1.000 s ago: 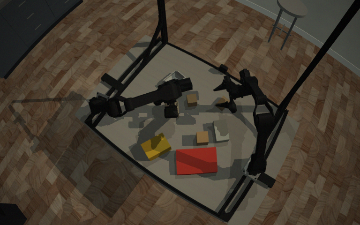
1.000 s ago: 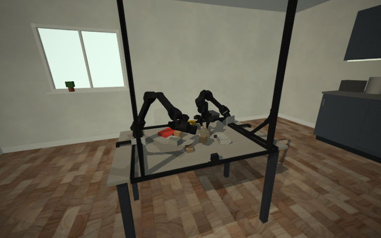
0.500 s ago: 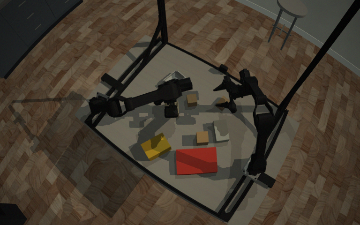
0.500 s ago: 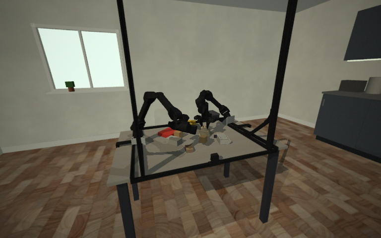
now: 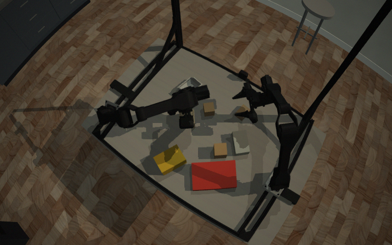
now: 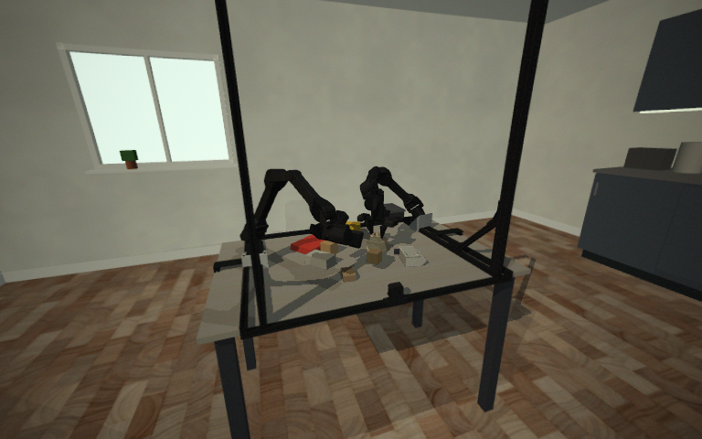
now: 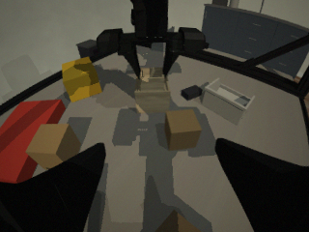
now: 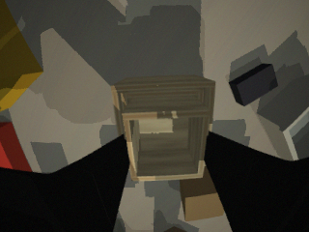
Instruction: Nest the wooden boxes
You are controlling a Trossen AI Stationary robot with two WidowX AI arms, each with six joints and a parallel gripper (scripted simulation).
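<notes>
The dark block lies 8 cm behind my right hand, 7 cm to the right of it and 9 cm below it. Round my right hand: grey block 28 cm to the left, 8 cm below; yellow block 22 cm ahead, 2 cm to the left, 7 cm below; white tray 17 cm behind, 7 cm to the right, 8 cm below.
</notes>
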